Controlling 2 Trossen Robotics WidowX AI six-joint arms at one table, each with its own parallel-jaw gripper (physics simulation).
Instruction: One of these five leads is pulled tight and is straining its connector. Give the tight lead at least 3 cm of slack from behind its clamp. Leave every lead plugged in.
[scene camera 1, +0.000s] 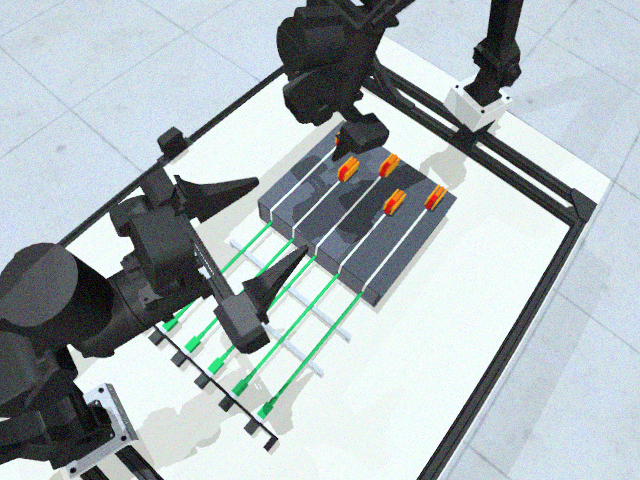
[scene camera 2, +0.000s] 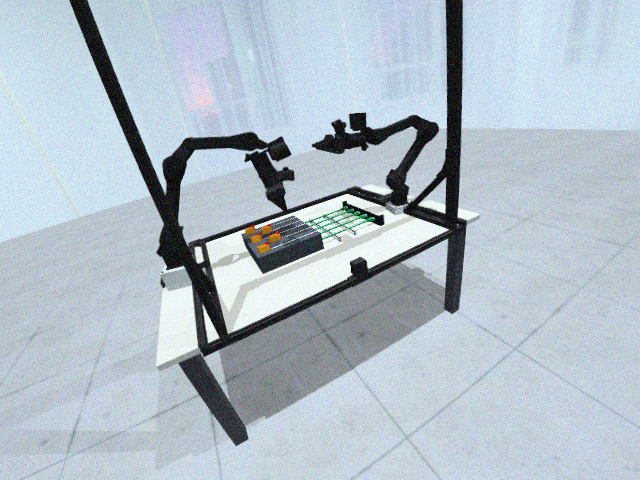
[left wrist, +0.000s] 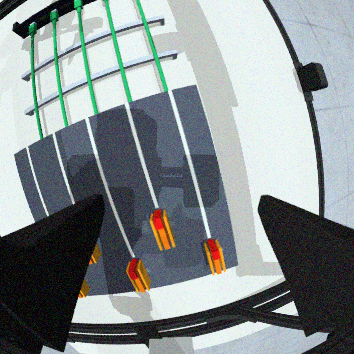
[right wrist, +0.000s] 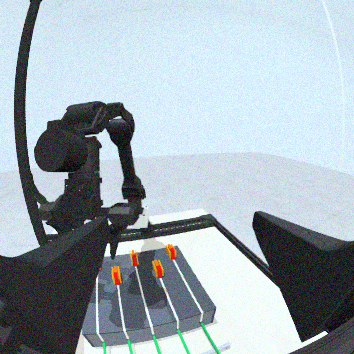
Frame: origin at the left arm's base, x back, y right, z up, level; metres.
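Seen in the pictures: left gripper, fingertip midpoint: (scene camera 1: 318, 141) (scene camera 2: 285, 207) (left wrist: 184, 203); right gripper, fingertip midpoint: (scene camera 1: 282, 212) (scene camera 2: 313, 146) (right wrist: 182, 222); left arm's base, link origin: (scene camera 1: 482, 92) (scene camera 2: 176, 264); right arm's base, link origin: (scene camera 1: 87, 429) (scene camera 2: 399, 203).
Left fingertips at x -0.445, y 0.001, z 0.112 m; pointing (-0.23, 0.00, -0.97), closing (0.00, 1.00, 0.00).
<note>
Offsets run from my left fingertips to a thing's middle. "spot": to the spot under its first point.
Five leads run side by side, green (scene camera 1: 330, 331) (left wrist: 153, 50) off the dark block (scene camera 1: 400, 253) (left wrist: 195, 120) and white along its top. Each ends at an orange clamp with a red part (scene camera 1: 394, 202) (left wrist: 162, 230). The green connectors sit at the black rail @[spot: dx -0.322, dy -0.239, dz -0.157 m] (scene camera 1: 225, 403). All leads look nearly straight; I cannot tell which is tight. My left gripper (left wrist: 184, 203) is open and empty, pointing down above the block, partly hiding the far-left clamp in scene camera 1. My right gripper (scene camera 1: 281, 214) (right wrist: 182, 222) is open and empty, raised above the leads and block edge.
Two pale bars (scene camera 1: 343, 333) (left wrist: 170, 56) cross the green leads between rail and block. A black frame (scene camera 1: 512, 330) borders the white table. A small black box @[spot: dx -0.173, dy +0.238, dz -0.144 m] (scene camera 1: 173, 142) (scene camera 2: 358, 266) (left wrist: 313, 76) is on one side of the frame. Upright black posts (scene camera 2: 453, 103) stand at the table.
</note>
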